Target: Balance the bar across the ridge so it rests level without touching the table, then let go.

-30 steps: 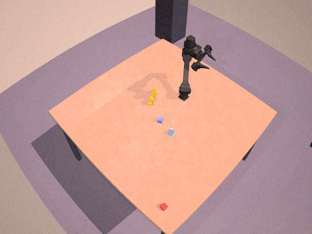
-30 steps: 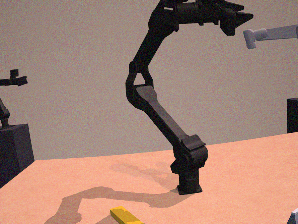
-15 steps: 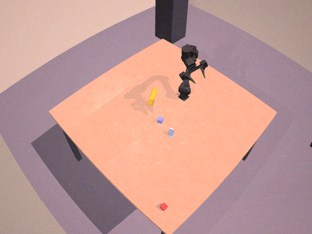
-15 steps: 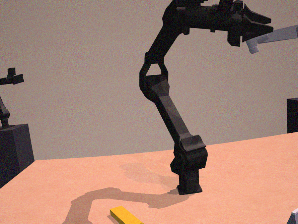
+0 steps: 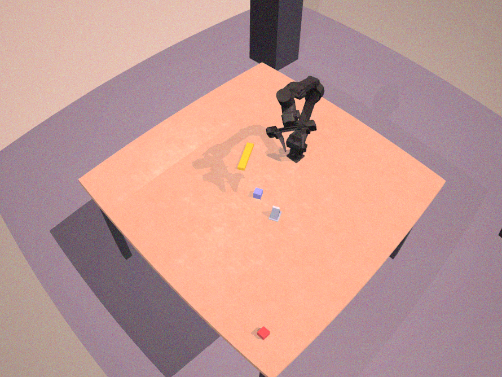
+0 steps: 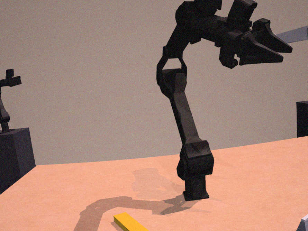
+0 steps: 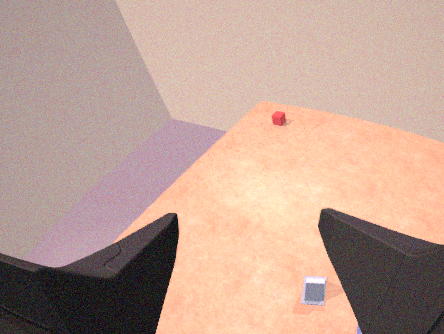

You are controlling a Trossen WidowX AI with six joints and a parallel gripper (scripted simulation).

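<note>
Now: gripper tip 70 mm past the yellow bar, 320 mm to the left of it and 340 mm above it. The rest, counted from my gripper tip: small red cube: 500 mm ahead, 340 mm to the left, 330 mm below; purple cube: 50 mm ahead, 120 mm to the right, 330 mm below.
</note>
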